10 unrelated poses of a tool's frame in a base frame.
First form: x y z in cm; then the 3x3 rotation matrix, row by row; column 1 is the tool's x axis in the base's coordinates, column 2 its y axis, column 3 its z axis. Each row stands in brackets.
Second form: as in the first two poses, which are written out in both.
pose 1, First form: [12.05, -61.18, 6.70], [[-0.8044, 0.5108, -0.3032], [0.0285, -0.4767, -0.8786], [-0.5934, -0.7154, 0.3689]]
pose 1, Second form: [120.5, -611.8, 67.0], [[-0.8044, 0.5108, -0.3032], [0.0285, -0.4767, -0.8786], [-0.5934, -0.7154, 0.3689]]
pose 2, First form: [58.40, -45.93, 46.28], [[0.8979, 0.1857, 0.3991], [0.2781, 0.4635, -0.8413], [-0.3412, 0.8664, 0.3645]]
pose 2, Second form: [584.0, -459.3, 462.8], [[0.8979, 0.1857, 0.3991], [0.2781, 0.4635, -0.8413], [-0.3412, 0.8664, 0.3645]]
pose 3, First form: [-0.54, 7.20, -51.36], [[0.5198, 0.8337, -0.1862], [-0.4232, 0.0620, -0.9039], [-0.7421, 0.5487, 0.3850]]
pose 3, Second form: [-5.4, 72.0, -513.6], [[0.5198, 0.8337, -0.1862], [-0.4232, 0.0620, -0.9039], [-0.7421, 0.5487, 0.3850]]
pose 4, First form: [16.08, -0.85, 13.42], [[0.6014, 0.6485, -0.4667], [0.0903, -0.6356, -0.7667], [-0.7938, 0.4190, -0.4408]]
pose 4, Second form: [160.8, -8.5, 134.2], [[0.6014, 0.6485, -0.4667], [0.0903, -0.6356, -0.7667], [-0.7938, 0.4190, -0.4408]]
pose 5, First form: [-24.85, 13.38, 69.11], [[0.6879, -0.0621, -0.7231], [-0.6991, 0.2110, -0.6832], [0.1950, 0.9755, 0.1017]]
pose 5, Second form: [-248.5, 133.8, 691.1], [[0.6879, -0.0621, -0.7231], [-0.6991, 0.2110, -0.6832], [0.1950, 0.9755, 0.1017]]
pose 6, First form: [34.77, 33.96, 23.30], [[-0.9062, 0.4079, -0.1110], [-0.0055, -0.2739, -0.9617], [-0.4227, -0.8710, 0.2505]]
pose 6, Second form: [347.7, 339.6, 233.0], [[-0.9062, 0.4079, -0.1110], [-0.0055, -0.2739, -0.9617], [-0.4227, -0.8710, 0.2505]]
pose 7, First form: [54.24, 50.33, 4.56], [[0.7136, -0.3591, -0.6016], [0.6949, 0.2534, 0.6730], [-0.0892, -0.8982, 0.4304]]
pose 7, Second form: [542.4, 503.3, 45.6], [[0.7136, -0.3591, -0.6016], [0.6949, 0.2534, 0.6730], [-0.0892, -0.8982, 0.4304]]
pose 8, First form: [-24.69, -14.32, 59.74], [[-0.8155, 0.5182, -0.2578], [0.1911, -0.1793, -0.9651], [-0.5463, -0.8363, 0.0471]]
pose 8, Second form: [-246.9, -143.2, 597.4], [[-0.8155, 0.5182, -0.2578], [0.1911, -0.1793, -0.9651], [-0.5463, -0.8363, 0.0471]]
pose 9, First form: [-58.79, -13.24, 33.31], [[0.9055, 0.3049, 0.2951], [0.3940, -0.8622, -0.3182], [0.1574, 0.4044, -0.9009]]
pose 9, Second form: [-587.9, -132.4, 333.1], [[0.9055, 0.3049, 0.2951], [0.3940, -0.8622, -0.3182], [0.1574, 0.4044, -0.9009]]
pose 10, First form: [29.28, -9.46, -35.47], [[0.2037, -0.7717, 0.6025], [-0.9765, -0.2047, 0.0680], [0.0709, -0.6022, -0.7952]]
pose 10, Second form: [292.8, -94.6, -354.7], [[0.2037, -0.7717, 0.6025], [-0.9765, -0.2047, 0.0680], [0.0709, -0.6022, -0.7952]]
